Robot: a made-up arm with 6 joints.
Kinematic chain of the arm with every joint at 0, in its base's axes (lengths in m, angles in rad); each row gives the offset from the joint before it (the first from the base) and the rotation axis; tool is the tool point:
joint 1: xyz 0 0 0.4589 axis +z
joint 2: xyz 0 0 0 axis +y
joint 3: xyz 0 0 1.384 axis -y
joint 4: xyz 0 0 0 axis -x
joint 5: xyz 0.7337 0 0 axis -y
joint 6: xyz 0 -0.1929 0 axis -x
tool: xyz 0 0 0
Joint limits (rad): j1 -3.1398..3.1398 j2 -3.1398..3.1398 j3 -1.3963..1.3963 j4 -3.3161..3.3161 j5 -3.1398..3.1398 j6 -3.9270..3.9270
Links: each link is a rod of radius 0.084 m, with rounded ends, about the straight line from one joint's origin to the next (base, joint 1, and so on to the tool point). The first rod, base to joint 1, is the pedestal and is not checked.
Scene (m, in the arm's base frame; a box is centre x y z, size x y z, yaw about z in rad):
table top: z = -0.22
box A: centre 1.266 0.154 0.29 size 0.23 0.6 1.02 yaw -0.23
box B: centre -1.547 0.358 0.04 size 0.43 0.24 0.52 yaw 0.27
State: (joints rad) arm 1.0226 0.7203 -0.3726 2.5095 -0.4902 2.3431
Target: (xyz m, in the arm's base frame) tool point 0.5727 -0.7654 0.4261
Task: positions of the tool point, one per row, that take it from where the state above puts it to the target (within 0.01 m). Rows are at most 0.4 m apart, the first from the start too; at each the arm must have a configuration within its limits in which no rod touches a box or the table.
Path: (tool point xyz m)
1: 0.7959 0.9658 0.9918
2: 0.9177 0.6648 1.0707
3: 0.9375 0.3676 1.1359
4: 0.8675 0.1068 1.1867
5: 0.9434 -0.1414 0.9890
6: 0.9081 -0.3983 0.7908
7: 0.7745 -0.6175 0.6008
8: 0.5727 -0.7654 0.4261

